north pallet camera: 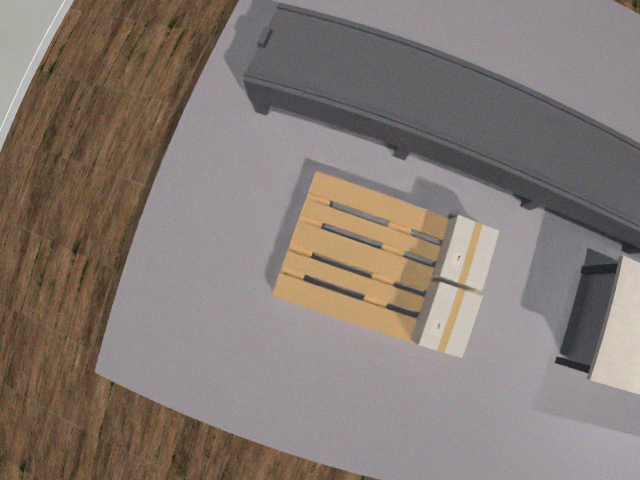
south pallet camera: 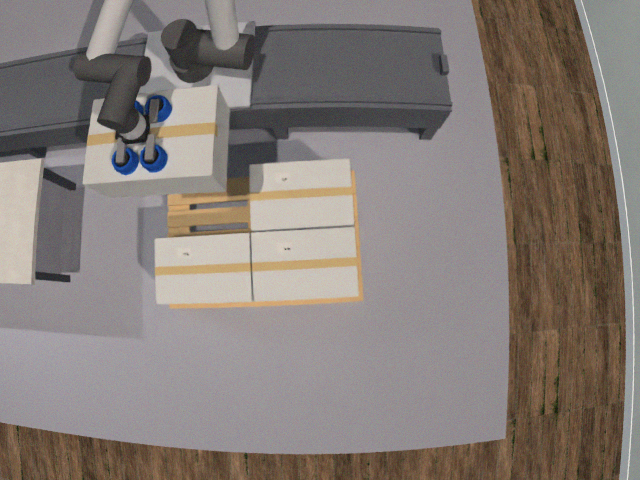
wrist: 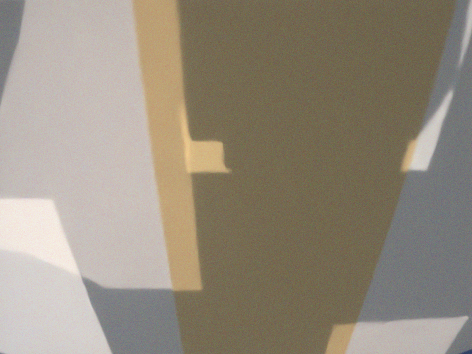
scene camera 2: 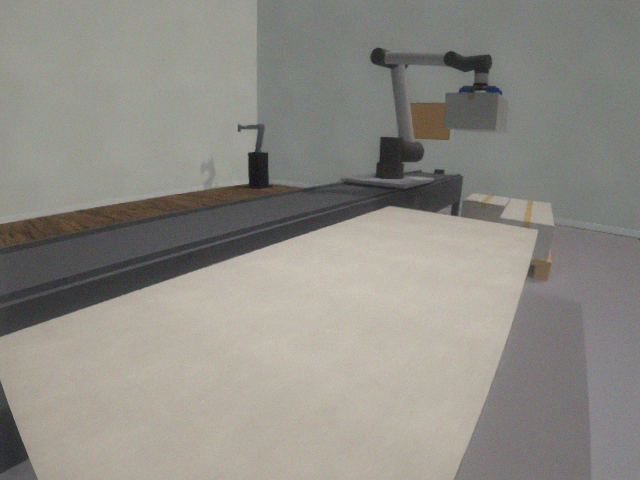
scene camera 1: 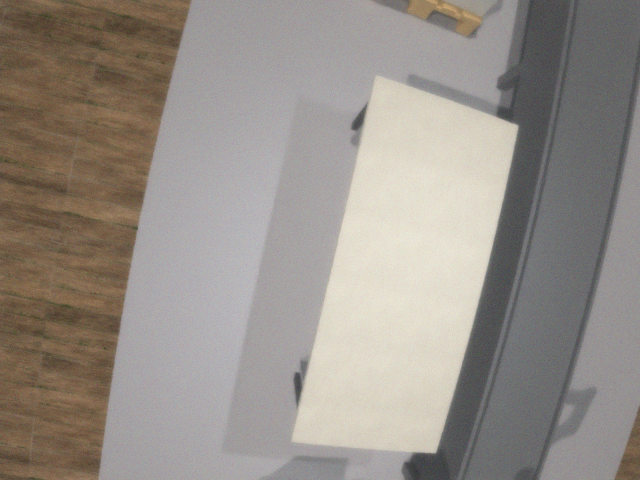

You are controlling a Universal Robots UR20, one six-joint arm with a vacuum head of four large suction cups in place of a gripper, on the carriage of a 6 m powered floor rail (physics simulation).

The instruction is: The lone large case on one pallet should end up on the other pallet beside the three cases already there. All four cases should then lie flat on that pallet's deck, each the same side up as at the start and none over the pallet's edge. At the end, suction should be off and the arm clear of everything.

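Places are measured from the arm's base along level axes (x ahead, y left, z up), in metres.
Where they show: hand, its tool point: (wrist: pixel 233 257); arm's base, origin of its link: (south pallet camera: pixel 194 65) (scene camera 2: pixel 389 177).
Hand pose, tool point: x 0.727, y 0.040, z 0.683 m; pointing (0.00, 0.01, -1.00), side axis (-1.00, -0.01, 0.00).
Things, the pixels of their top centre, and the offset from my tool point. "spot": a spot on its surface instead. Level surfaces: height alone.
- large white case, centre of its top: (south pallet camera: pixel 146 133) (scene camera 2: pixel 479 97) dx -0.009, dy +0.014, dz +0.024 m
- held case's top, a spot on its surface: (wrist: pixel 85 125) spot: dx +0.026, dy -0.054, dz +0.022 m
- long cream table, height of its surface: dz -0.723 m
My suction head (scene camera 2: pixel 480 90) (south pallet camera: pixel 139 133) is shut on the large white case (scene camera 2: pixel 471 112) (south pallet camera: pixel 191 155), holding it level by its top, high in the air. In the south pallet view the case overlaps the upper left corner of the south pallet (south pallet camera: pixel 222 215) and hides part of it. Three cases (south pallet camera: pixel 301 211) (south pallet camera: pixel 305 283) (south pallet camera: pixel 201 289) lie flat on that pallet, at upper right, lower right and lower left; bare slats show at upper left. In the wrist view the held case's top (wrist: pixel 85 125) and its tape (wrist: pixel 300 150) fill the picture.
The north pallet (north pallet camera: pixel 341 248) bears two smaller white cases (north pallet camera: pixel 465 253) (north pallet camera: pixel 449 320) at one end. A long cream table (scene camera 1: pixel 403 258) (scene camera 2: pixel 289 335) stands beside the dark rail (scene camera 1: pixel 568 258) (scene camera 2: pixel 206 217) (north pallet camera: pixel 413 77) (south pallet camera: pixel 351 67). A small arm on a black pedestal (scene camera 2: pixel 258 169) stands beyond the rail.
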